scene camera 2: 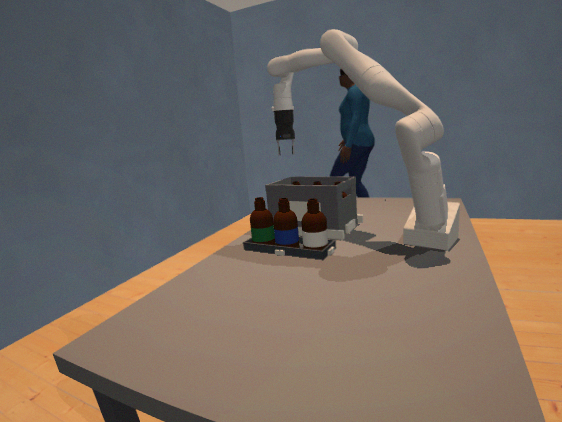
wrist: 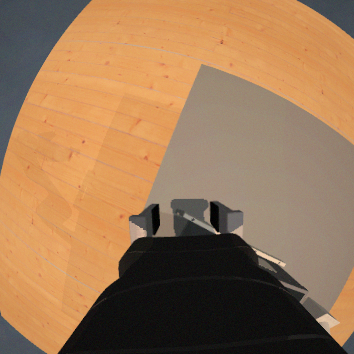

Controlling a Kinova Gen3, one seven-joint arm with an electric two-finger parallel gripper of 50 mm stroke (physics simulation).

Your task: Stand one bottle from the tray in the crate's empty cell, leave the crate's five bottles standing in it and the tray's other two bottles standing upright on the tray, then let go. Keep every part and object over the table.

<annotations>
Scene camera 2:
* blue-labelled bottle: 285, 222
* white-labelled bottle: 314, 224
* green-labelled bottle: 261, 220
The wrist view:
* gripper: 184, 213
</annotations>
